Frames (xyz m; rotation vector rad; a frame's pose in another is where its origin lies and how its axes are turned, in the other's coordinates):
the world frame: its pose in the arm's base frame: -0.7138 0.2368 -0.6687 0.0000 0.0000 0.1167
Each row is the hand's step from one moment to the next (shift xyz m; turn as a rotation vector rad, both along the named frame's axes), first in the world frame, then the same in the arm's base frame.
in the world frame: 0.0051 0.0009 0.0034 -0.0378 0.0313 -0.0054
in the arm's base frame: 0.0050 0.0015 0.0034 -0.0412 0.0267 -0.0054
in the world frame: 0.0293 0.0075 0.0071 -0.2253 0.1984 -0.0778
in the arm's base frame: 0.0282 0.0109 0.0071 -0.2469 0.1708 -0.0778
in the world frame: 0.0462 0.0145 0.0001 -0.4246 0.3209 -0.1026
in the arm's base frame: 0.0442 0.0198 0.0001 -0.4591 0.2693 -0.1026
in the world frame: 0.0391 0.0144 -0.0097 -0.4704 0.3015 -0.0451
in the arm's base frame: 0.0372 0.0189 -0.0097 -0.5023 0.2447 -0.0451
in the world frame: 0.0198 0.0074 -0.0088 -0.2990 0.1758 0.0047
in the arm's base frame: 0.0188 0.0097 -0.0088 -0.3174 0.1398 0.0047
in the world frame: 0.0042 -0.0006 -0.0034 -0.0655 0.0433 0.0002
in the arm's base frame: 0.0042 -0.0001 -0.0034 -0.0701 0.0354 0.0002
